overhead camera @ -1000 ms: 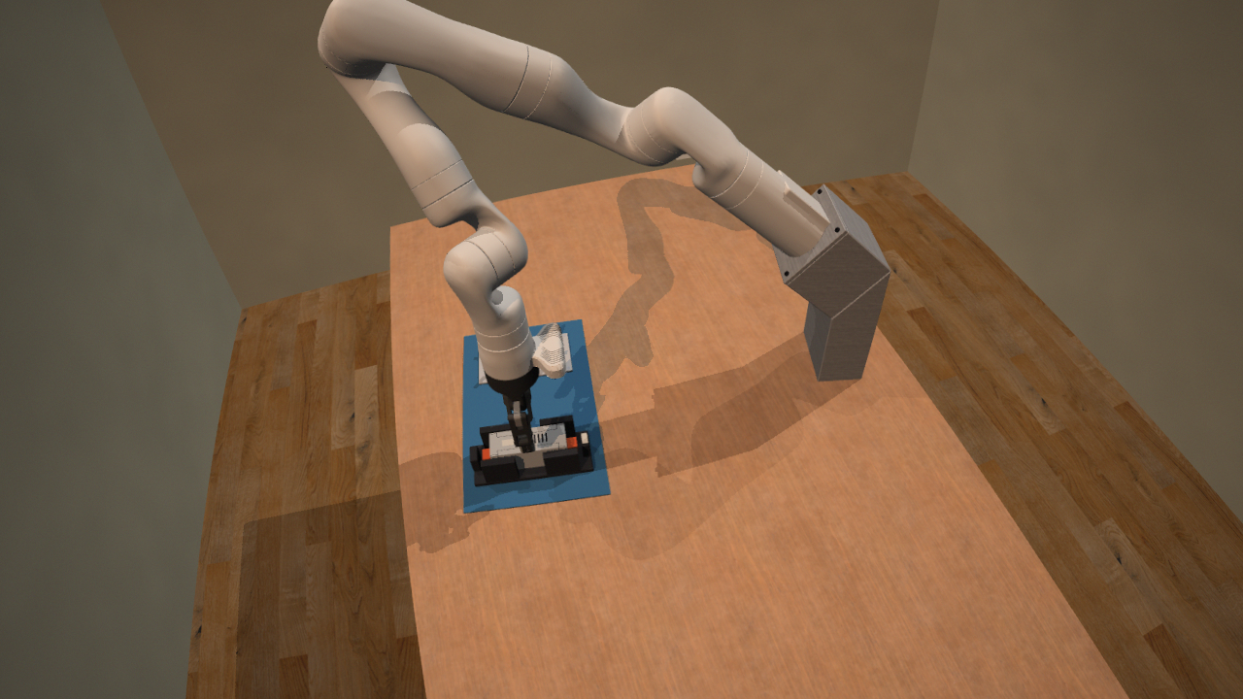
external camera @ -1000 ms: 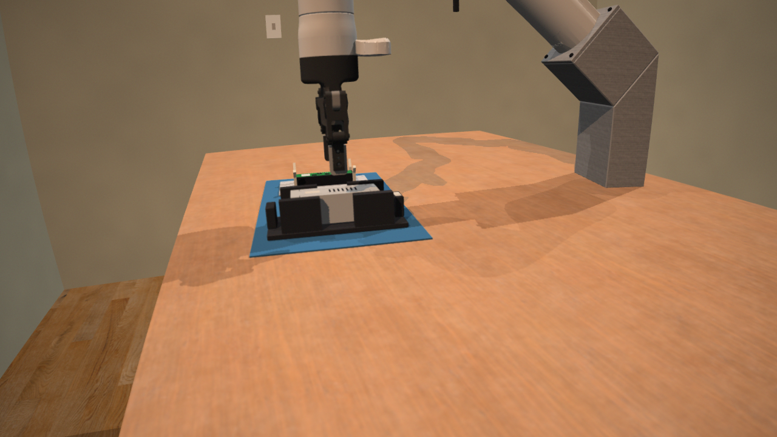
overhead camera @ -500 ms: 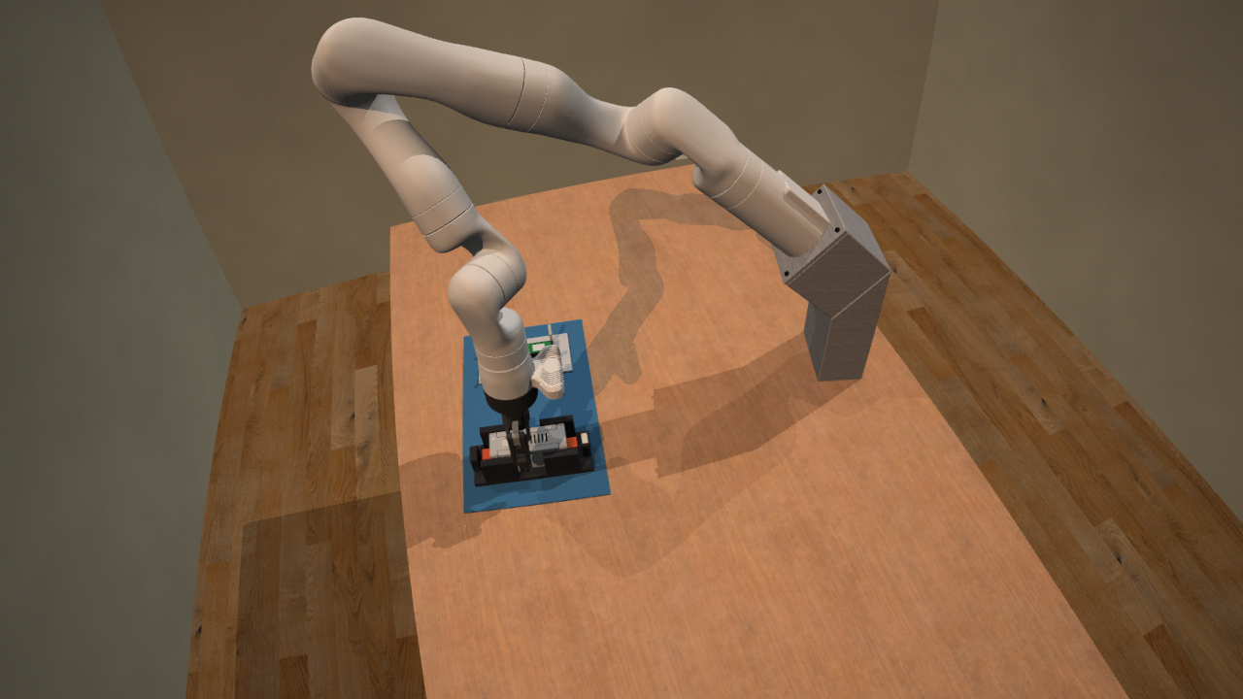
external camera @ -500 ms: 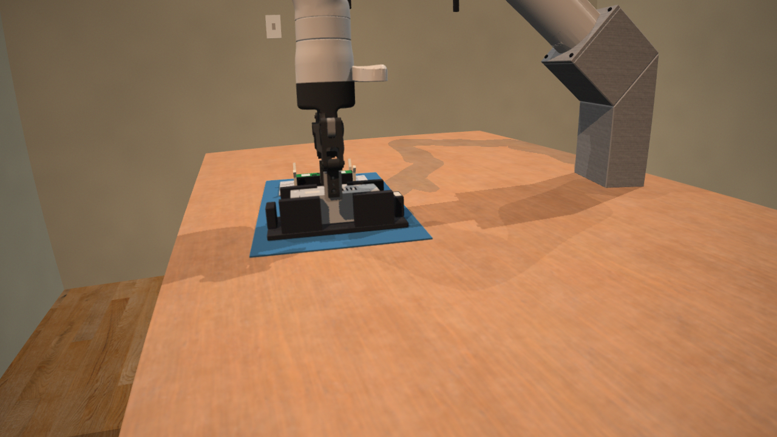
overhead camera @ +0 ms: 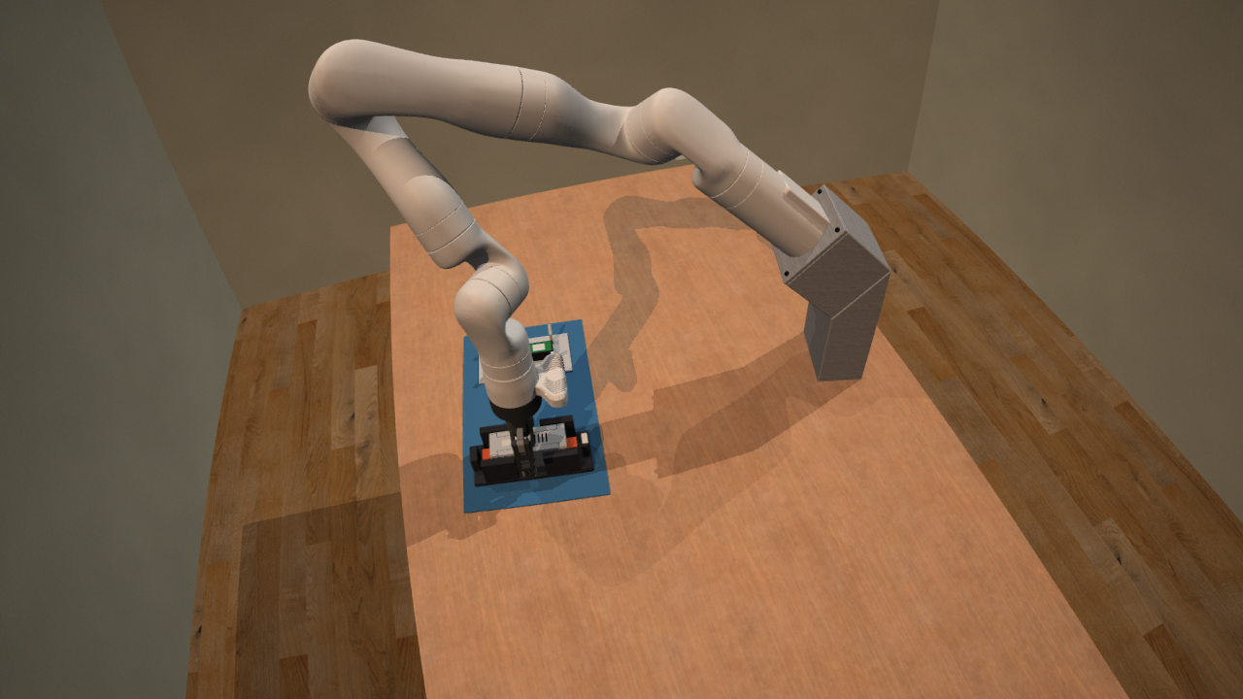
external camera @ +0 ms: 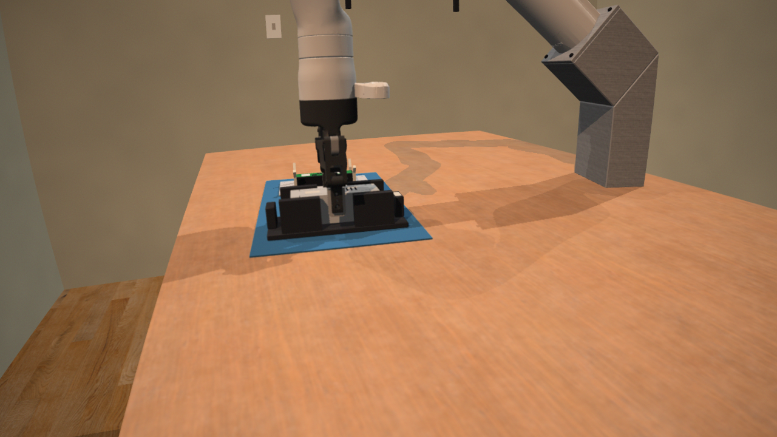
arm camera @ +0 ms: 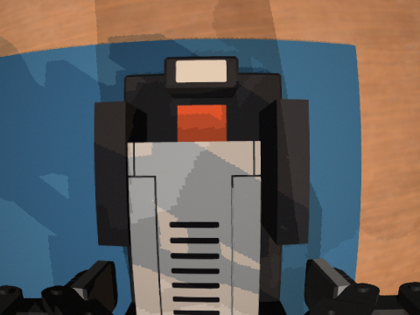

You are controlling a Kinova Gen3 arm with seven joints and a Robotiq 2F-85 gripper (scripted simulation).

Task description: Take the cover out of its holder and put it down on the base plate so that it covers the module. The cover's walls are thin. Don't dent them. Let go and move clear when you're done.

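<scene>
The light grey cover is 10 mm to the right of my hand and 10 mm below it.
</scene>
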